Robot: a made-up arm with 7 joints. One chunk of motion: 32 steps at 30 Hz.
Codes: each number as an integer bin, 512 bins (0 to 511) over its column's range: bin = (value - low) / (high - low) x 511, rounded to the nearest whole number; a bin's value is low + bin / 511 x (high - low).
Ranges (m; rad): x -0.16..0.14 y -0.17..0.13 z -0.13..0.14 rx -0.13..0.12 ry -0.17..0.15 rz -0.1..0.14
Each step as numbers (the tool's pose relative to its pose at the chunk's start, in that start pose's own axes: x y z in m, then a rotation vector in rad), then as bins.
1 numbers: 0.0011 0.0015 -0.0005 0.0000 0.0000 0.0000
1 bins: 274 292 245 266 271 213
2 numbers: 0.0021 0.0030 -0.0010 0.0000 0.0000 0.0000
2 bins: 276 295 244 266 271 213
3 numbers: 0.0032 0.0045 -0.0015 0.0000 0.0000 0.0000
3 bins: 278 297 243 266 271 213
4 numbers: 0.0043 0.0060 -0.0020 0.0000 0.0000 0.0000
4 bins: 280 300 242 266 271 213
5 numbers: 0.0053 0.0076 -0.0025 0.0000 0.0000 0.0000
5 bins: 282 303 241 266 271 213
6 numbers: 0.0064 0.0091 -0.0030 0.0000 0.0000 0.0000
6 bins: 283 305 240 266 271 213
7 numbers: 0.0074 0.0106 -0.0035 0.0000 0.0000 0.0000
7 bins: 285 308 239 266 271 213
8 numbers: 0.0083 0.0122 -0.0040 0.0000 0.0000 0.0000
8 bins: 287 310 238 266 271 213
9 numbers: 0.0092 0.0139 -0.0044 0.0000 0.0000 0.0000
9 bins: 288 313 238 266 271 213
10 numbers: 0.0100 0.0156 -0.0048 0.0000 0.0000 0.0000
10 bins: 290 316 237 266 271 213
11 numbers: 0.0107 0.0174 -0.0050 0.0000 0.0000 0.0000
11 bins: 291 319 237 266 271 213
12 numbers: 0.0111 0.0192 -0.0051 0.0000 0.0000 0.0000
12 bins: 291 322 236 266 271 213
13 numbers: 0.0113 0.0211 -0.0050 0.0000 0.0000 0.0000
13 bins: 292 326 237 266 271 213
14 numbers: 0.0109 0.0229 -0.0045 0.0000 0.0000 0.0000
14 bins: 291 329 238 266 271 213
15 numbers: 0.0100 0.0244 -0.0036 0.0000 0.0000 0.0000
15 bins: 290 331 239 266 271 213
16 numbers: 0.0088 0.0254 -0.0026 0.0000 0.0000 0.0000
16 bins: 288 333 241 266 271 213
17 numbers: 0.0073 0.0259 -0.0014 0.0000 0.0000 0.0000
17 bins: 285 334 243 266 271 213
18 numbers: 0.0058 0.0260 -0.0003 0.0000 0.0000 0.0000
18 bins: 282 334 245 266 271 213
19 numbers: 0.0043 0.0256 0.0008 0.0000 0.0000 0.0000
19 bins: 280 333 248 266 271 213
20 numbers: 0.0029 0.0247 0.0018 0.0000 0.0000 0.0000
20 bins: 277 332 249 266 271 213
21 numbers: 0.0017 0.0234 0.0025 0.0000 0.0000 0.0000
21 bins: 275 329 251 266 271 213
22 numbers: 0.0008 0.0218 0.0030 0.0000 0.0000 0.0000
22 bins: 274 327 252 266 271 213
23 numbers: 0.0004 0.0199 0.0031 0.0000 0.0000 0.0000
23 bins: 273 323 252 266 271 213
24 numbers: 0.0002 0.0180 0.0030 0.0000 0.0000 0.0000
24 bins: 273 320 252 266 271 213
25 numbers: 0.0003 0.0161 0.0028 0.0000 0.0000 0.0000
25 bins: 273 317 251 266 271 213
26 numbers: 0.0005 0.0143 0.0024 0.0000 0.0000 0.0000
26 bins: 273 314 251 266 271 213
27 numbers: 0.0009 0.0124 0.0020 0.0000 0.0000 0.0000
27 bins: 274 311 250 266 271 213
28 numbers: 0.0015 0.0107 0.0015 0.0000 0.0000 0.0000
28 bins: 275 308 249 266 271 213
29 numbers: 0.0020 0.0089 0.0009 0.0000 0.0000 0.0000
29 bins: 276 305 248 266 271 213
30 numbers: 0.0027 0.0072 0.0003 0.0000 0.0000 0.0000
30 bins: 277 302 247 266 271 213
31 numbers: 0.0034 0.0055 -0.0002 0.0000 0.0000 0.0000
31 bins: 278 299 246 266 271 213
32 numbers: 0.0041 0.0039 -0.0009 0.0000 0.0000 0.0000
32 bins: 280 296 244 266 271 213
